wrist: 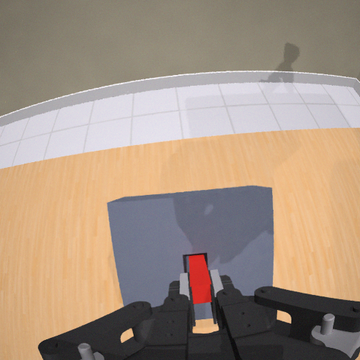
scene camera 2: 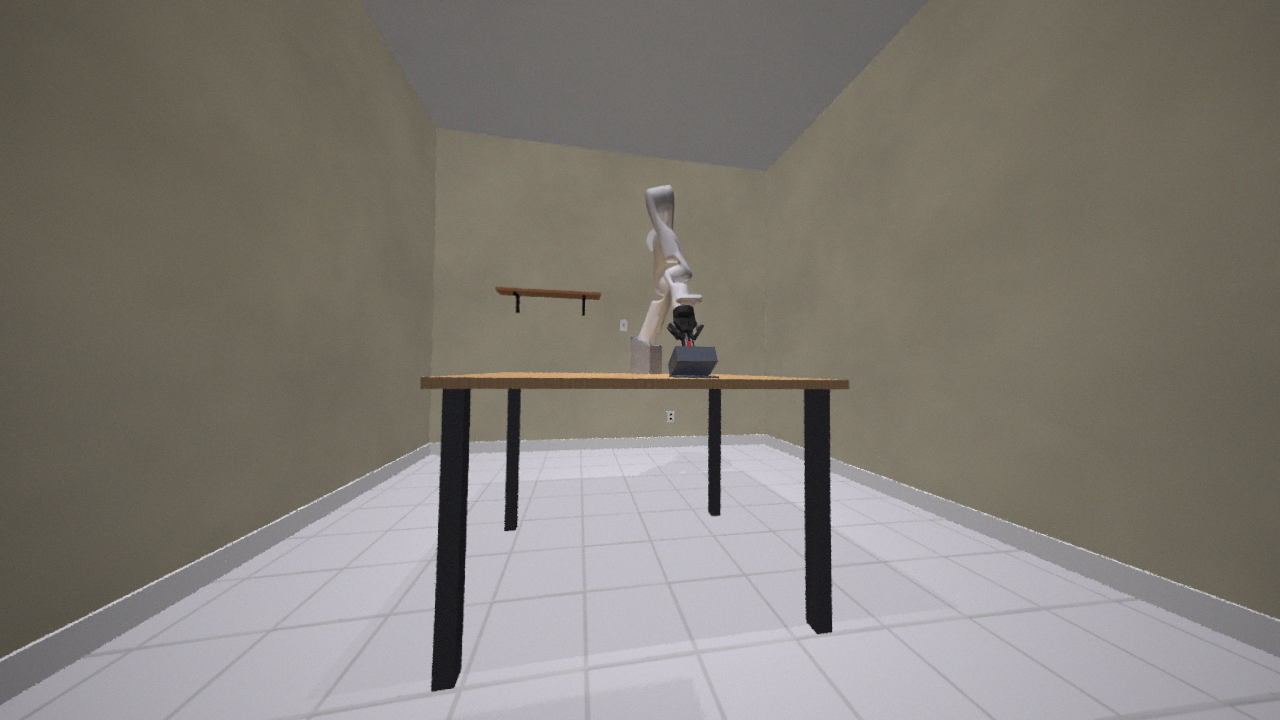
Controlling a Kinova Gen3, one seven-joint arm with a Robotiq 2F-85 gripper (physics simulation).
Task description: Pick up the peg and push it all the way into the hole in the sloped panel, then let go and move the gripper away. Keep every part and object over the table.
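Seen in the pictures: arm's base, origin of its link: (scene camera 2: pixel 646 341).
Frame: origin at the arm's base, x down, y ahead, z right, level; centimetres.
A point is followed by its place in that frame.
The red peg (scene camera 2: pixel 688 342) {x 4.8, y 57.3, z -6.7 cm} (wrist: pixel 199 275) is between the fingertips of my gripper (scene camera 2: pixel 687 340) {x 7.2, y 57.3, z -6.8 cm} (wrist: pixel 199 283), which is shut on it. In the wrist view the peg's far end is at the dark square hole (wrist: pixel 185 262) in the blue-grey sloped panel (scene camera 2: pixel 693 361) {x 11.4, y 66.4, z -5.9 cm} (wrist: pixel 145 240). A dark strip of the hole shows along the peg's left side and far edge. How deep the peg's end sits is hidden. The peg's near end sticks up between the finger pads, above the panel's surface.
The panel block stands on the wooden table (scene camera 2: pixel 537 381) {x 17.3, y 80.8, z 38.2 cm} (wrist: pixel 60 210). The table's edge and the tiled floor (wrist: pixel 155 120) lie beyond the panel in the wrist view. A wall shelf (scene camera 2: pixel 547 292) hangs on the back wall, left of the arm.
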